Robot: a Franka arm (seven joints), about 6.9 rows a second.
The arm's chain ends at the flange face. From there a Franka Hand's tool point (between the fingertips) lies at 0.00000 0.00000 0.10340 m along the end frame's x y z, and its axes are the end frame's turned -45 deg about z.
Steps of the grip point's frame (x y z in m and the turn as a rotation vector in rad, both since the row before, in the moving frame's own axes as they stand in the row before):
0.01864, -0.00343, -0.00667, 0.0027, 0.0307, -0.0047
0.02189, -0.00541, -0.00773, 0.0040, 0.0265, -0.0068
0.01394, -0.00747, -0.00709, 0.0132, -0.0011, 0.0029
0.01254, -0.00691, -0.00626, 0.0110, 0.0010, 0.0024
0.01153, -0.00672, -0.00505, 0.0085, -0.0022, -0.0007
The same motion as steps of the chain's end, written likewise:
0.00871, -0.01316, -0.00662, 0.0236, 0.0198, -0.0047
0.01002, -0.01707, -0.00769, 0.0216, 0.0159, -0.0068
0.00562, -0.01425, -0.00708, 0.0086, -0.0101, 0.0029
0.00471, -0.01287, -0.00625, 0.0085, -0.0071, 0.0024
0.00418, -0.01244, -0.00505, 0.0045, -0.0076, -0.0007

